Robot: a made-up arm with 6 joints.
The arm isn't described. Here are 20 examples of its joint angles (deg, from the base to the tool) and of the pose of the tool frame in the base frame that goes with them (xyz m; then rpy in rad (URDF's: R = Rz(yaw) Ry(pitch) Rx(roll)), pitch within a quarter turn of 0, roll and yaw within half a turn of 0).
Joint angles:
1: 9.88 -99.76 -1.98 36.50 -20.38 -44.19
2: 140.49 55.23 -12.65 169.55 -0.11 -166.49
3: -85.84 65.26 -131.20 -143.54 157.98 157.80
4: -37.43 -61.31 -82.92 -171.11 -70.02 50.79
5: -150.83 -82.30 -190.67 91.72 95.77 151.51
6: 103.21 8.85 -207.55 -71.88 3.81 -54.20
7: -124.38 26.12 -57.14 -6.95 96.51 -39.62
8: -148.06 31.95 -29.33 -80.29 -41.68 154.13
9: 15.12 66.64 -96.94 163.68 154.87 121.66
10: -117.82 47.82 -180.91 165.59 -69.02 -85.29
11: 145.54 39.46 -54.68 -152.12 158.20 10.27
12: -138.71 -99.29 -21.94 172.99 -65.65 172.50
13: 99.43 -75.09 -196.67 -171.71 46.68 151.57
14: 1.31 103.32 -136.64 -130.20 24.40 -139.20
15: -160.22 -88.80 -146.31 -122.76 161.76 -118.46
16: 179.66 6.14 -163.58 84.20 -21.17 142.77
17: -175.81 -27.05 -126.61 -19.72 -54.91 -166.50
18: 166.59 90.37 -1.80 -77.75 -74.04 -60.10
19: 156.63 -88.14 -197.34 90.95 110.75 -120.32
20: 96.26 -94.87 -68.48 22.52 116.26 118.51
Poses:
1: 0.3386 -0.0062 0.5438 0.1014 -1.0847 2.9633
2: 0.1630 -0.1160 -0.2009 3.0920 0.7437 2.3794
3: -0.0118 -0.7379 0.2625 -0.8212 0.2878 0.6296
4: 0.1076 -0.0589 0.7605 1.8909 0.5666 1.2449
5: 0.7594 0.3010 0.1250 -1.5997 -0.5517 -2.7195
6: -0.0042 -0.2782 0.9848 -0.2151 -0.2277 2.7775
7: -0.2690 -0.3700 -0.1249 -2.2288 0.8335 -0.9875
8: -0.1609 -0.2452 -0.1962 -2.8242 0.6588 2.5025
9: 0.6265 0.2022 -0.0412 0.0136 0.1590 2.6411
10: -0.2846 -0.4746 0.6742 -2.0023 -0.1082 2.4473
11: -0.3877 0.3282 -0.0502 0.1478 0.1190 2.2651
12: -0.1733 -0.1322 0.4823 2.7812 -0.9300 -2.1161
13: 0.1436 -0.8478 0.1458 -2.8959 0.7019 2.2625
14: 0.6509 0.0376 -0.3763 -2.2545 -0.2337 -1.7729
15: 0.6319 0.3214 0.3798 2.9739 -0.8067 -2.9343
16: -0.1729 0.1093 1.0331 0.5050 -0.0058 -2.4031
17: 0.0437 -0.0397 1.0092 -0.2953 -0.4607 -3.0337
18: 0.2398 -0.1753 0.0104 -1.9581 -0.9787 -2.7696
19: 0.6303 -0.4043 -0.0139 -1.4586 0.7795 2.4587
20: -0.0404 -0.0681 0.7795 -2.4050 0.4675 0.1237
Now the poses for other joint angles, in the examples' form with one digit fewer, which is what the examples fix.
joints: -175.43 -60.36 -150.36 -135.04 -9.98 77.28
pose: 0.538 -0.024 0.864 -0.300 0.312 -1.009
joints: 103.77 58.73 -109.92 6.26 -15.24 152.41
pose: -0.186 0.805 0.076 -2.428 1.012 -0.566
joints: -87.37 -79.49 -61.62 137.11 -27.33 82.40
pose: -0.072 -0.142 0.778 0.971 0.553 -0.663
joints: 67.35 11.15 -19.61 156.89 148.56 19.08
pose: 0.105 0.372 -0.041 0.083 0.409 1.913
